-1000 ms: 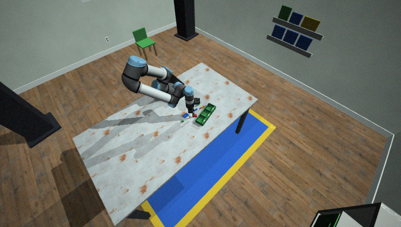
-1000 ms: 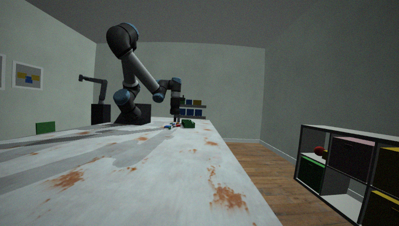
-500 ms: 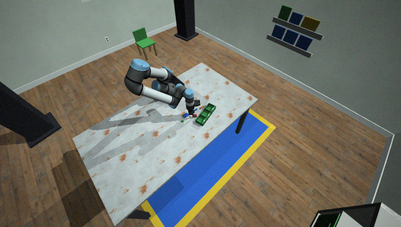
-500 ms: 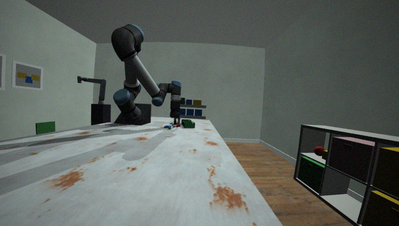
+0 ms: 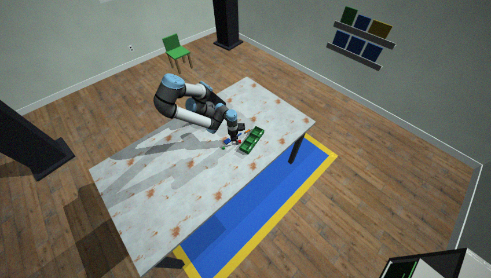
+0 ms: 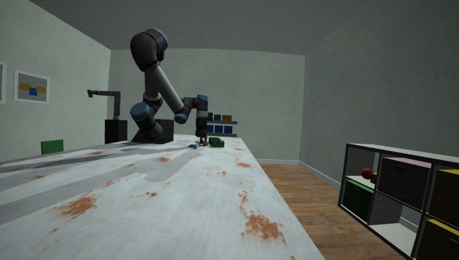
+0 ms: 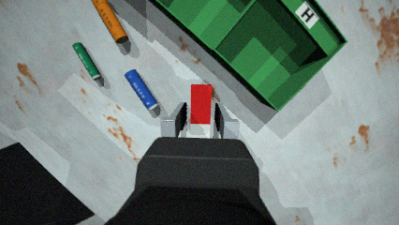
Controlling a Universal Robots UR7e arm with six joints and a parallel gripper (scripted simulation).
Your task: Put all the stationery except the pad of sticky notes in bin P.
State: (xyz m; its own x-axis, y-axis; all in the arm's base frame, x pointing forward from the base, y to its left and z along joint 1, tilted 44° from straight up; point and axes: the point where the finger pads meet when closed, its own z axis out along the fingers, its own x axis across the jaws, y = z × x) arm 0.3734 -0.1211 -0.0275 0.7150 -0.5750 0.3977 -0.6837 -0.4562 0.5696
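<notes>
Now: hand 3 cm past the blue marker, 7 cm to the right of it and 1 cm above it. Round my hand: blue sticky notes pad (6 cm behind, 4 cm to the right, 1 cm below); red-and-white eraser (1 cm below); small green piece (4 cm behind, 11 cm to the right, 1 cm below).
</notes>
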